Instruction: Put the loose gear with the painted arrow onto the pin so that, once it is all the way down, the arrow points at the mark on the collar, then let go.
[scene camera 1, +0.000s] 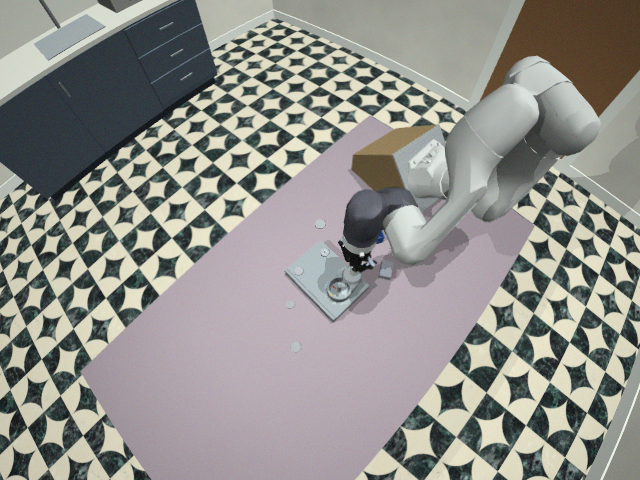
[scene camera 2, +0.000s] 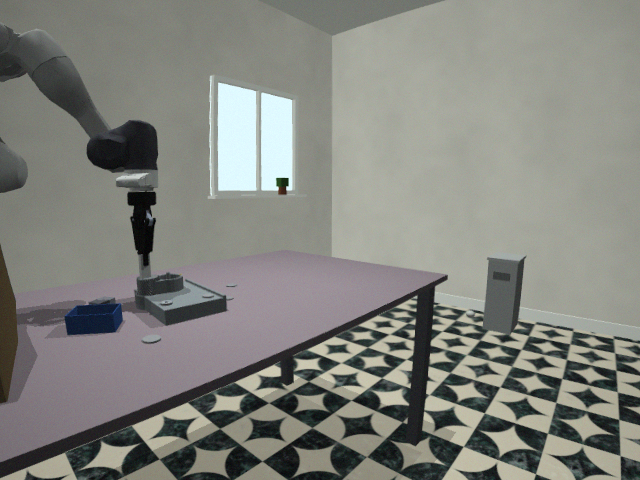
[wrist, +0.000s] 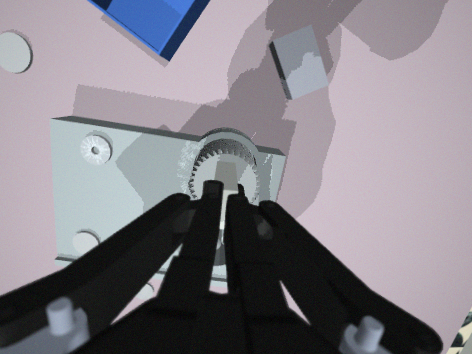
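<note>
The loose gear (scene camera 1: 341, 292) with a red arrow (scene camera 1: 334, 286) lies inside the round collar (scene camera 1: 339, 300) (scene camera 2: 175, 283) on the grey-green base plate (scene camera 1: 305, 260) (scene camera 2: 193, 307) (wrist: 70, 200). In scene camera 1 the arrow is at the upper left of the gear and the yellow mark (scene camera 1: 331, 295) is at the lower left; they do not line up. Its exact height on the pin cannot be told. My gripper (scene camera 1: 354, 268) (scene camera 2: 144, 272) (wrist: 224, 176) is shut and empty, pointing down, its tips over the toothed neighbouring gear (wrist: 203, 172) beside the collar. In the wrist view the fingers hide most of the collar and the arrow.
A blue open box (scene camera 1: 379, 237) (scene camera 2: 94, 319) (wrist: 150, 22) and a grey block (scene camera 1: 386, 269) (scene camera 2: 102, 300) (wrist: 301, 62) stand near the plate. Pale discs (scene camera 1: 320, 223) (scene camera 1: 295, 347) (scene camera 2: 151, 338) (wrist: 15, 52) lie on the table. A small hubbed disc (scene camera 1: 324, 252) (wrist: 96, 149) sits on the plate.
</note>
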